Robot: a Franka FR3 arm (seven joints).
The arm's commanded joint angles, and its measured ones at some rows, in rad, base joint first. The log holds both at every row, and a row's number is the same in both.
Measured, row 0:
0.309, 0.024, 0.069, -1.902, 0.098, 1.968, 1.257
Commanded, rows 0 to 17:
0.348, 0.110, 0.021, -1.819, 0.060, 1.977, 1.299
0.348, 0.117, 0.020, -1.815, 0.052, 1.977, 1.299
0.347, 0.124, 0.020, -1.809, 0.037, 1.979, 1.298
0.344, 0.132, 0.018, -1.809, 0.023, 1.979, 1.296
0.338, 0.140, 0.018, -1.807, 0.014, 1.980, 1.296
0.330, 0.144, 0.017, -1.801, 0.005, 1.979, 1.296
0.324, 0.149, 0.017, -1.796, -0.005, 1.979, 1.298
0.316, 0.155, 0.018, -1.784, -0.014, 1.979, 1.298
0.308, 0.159, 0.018, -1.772, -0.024, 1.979, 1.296
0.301, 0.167, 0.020, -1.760, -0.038, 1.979, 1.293
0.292, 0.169, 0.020, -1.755, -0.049, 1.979, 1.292
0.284, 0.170, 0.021, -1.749, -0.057, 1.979, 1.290
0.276, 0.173, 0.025, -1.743, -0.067, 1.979, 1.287
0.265, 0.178, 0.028, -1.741, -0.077, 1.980, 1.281
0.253, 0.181, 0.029, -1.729, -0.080, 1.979, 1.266
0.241, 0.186, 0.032, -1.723, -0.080, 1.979, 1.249
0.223, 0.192, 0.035, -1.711, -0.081, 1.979, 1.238
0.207, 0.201, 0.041, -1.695, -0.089, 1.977, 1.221
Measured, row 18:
0.270, 0.162, 0.014, -1.754, -0.060, 1.976, 1.265
